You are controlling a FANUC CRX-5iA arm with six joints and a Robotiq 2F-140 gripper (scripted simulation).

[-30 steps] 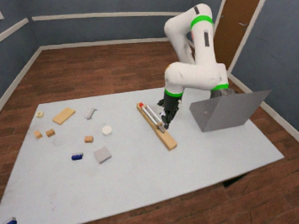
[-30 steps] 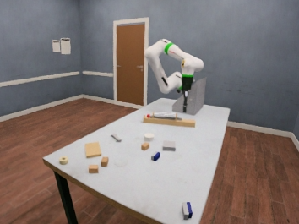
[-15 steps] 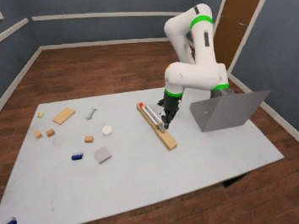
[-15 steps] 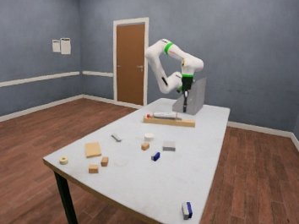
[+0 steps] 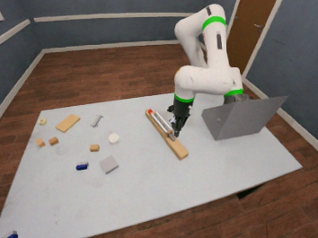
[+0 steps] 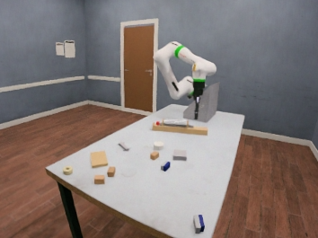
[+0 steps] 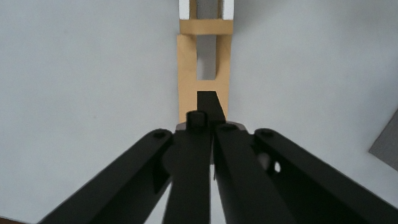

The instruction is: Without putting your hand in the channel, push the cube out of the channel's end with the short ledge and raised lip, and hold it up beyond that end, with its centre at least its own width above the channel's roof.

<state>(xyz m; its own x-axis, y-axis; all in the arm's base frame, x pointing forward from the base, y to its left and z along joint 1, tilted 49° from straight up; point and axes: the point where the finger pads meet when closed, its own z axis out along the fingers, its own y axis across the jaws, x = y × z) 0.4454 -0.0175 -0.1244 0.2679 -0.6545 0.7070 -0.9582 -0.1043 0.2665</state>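
Now: the red cube 290 mm to the right of my hand, 90 mm below it and 80 mm ahead of it. Round my hand: tan channel: 150 mm to the right, 100 mm below, 40 mm ahead; then white disc: 370 mm ahead, 150 mm to the right, 130 mm below; then thin grey stick: 100 mm below, 80 mm to the right, 20 mm ahead.
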